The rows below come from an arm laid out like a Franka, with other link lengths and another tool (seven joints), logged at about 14 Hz.
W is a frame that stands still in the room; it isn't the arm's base.
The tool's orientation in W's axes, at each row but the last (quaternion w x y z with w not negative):
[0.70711, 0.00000, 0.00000, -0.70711]
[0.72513, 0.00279, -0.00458, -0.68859]
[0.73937, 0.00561, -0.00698, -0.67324]
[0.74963, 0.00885, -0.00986, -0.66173]
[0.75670, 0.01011, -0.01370, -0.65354]
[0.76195, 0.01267, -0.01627, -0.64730]
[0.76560, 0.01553, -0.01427, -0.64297]
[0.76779, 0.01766, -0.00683, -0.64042]
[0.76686, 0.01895, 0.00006, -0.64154]
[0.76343, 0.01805, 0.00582, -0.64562]
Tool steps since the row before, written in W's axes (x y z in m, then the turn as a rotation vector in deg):
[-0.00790, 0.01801, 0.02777, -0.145, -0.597, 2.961]
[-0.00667, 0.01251, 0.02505, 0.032, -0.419, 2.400]
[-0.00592, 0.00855, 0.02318, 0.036, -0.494, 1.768]
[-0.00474, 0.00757, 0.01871, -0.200, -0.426, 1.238]
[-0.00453, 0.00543, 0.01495, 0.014, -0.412, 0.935]
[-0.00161, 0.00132, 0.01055, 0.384, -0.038, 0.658]
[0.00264, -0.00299, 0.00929, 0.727, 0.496, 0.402]
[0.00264, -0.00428, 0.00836, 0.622, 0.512, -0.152]
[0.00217, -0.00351, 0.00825, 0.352, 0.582, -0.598]
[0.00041, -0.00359, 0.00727, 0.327, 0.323, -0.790]
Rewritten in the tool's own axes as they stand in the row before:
[-0.01801, -0.00790, 0.02777, 0.597, -0.145, 2.961]
[-0.01277, -0.00575, 0.02515, 0.427, 0.035, 2.399]
[-0.00900, -0.00468, 0.02329, 0.500, 0.021, 1.767]
[-0.00804, -0.00327, 0.01883, 0.402, -0.219, 1.243]
[-0.00592, -0.00319, 0.01511, 0.417, -0.015, 0.933]
[-0.00147, -0.00095, 0.01061, 0.105, 0.399, 0.642]
[0.00342, 0.00247, 0.00919, -0.362, 0.818, 0.369]
[0.00458, 0.00213, 0.00835, -0.390, 0.698, -0.182]
[0.00364, 0.00176, 0.00829, -0.496, 0.432, -0.623]
[0.00337, -0.00004, 0.00738, -0.239, 0.360, -0.805]

